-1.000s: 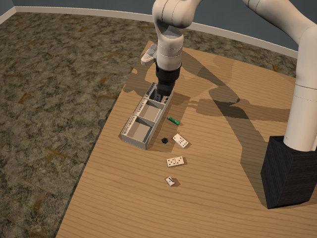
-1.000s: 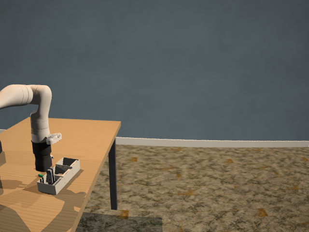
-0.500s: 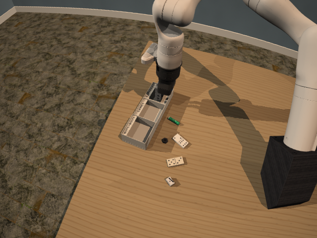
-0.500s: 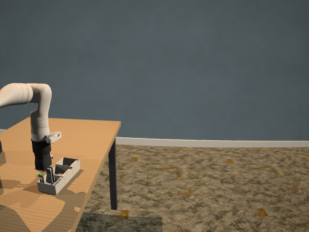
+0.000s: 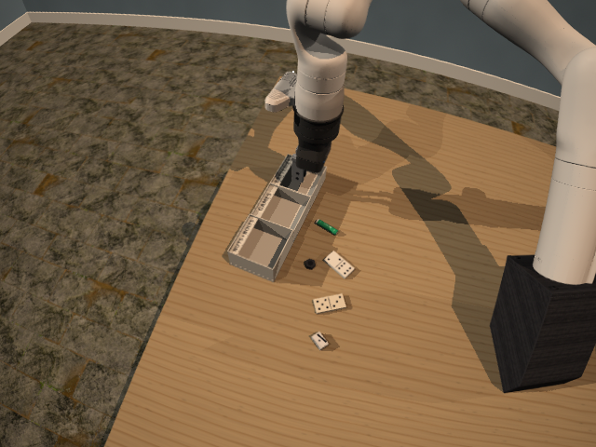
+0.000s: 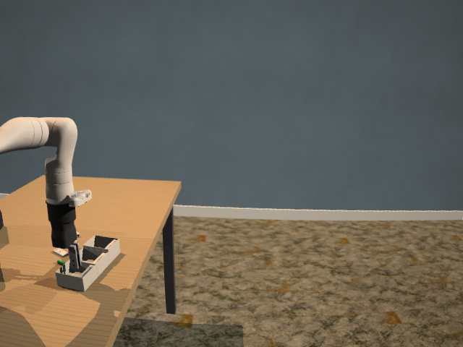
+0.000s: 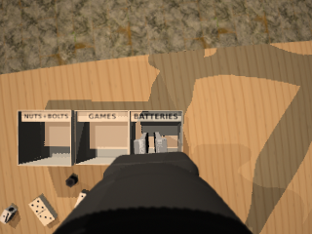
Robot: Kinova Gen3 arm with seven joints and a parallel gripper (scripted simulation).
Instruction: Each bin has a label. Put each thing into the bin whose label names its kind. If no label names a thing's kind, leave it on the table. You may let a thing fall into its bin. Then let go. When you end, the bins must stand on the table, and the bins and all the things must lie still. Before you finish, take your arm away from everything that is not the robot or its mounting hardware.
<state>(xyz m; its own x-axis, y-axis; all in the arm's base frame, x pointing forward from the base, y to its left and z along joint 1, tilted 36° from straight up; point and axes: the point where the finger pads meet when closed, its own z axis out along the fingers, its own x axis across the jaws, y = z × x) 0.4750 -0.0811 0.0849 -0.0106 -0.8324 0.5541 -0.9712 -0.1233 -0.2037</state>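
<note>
Right now my hand is 8 cm to the right of the grey bin row, 3 cm above it and 1 cm short of it. The rest, counted from my hand: green battery: 8 cm behind, 7 cm to the left, 5 cm below; then black nut: 15 cm to the left, 7 cm behind, 5 cm below.
</note>
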